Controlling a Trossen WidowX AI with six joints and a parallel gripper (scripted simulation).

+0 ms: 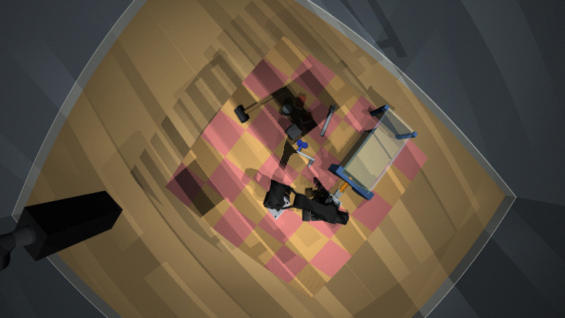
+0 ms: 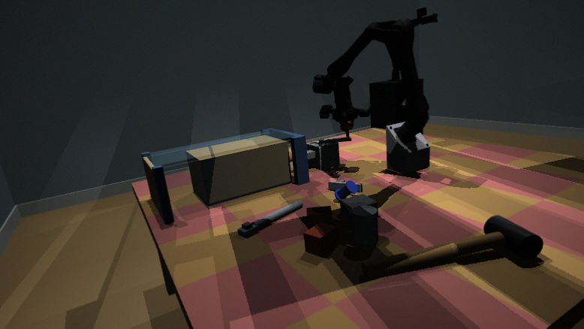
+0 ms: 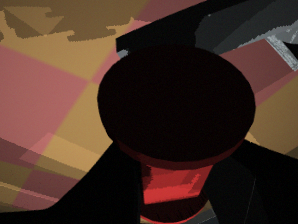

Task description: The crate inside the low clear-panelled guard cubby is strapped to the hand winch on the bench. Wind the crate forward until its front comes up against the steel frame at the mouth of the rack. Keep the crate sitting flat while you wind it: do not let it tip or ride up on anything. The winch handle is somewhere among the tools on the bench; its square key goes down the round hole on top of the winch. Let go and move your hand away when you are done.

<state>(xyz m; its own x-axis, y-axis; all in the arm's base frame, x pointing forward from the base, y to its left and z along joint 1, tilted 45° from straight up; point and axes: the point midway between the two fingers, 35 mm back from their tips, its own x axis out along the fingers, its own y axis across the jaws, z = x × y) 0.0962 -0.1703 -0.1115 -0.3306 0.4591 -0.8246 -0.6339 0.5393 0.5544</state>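
The grey crank arm lies 50 mm ahead of my gripper tip, 30 mm below it and 10 mm to the right of it. Also, from my gripper tip: grey winch: 100 mm below, 90 mm ahead, 50 mm to the right; blue-knobbed winch handle: 270 mm to the left, 230 mm ahead, 110 mm below; red knob: 10 mm to the left, 10 mm ahead.
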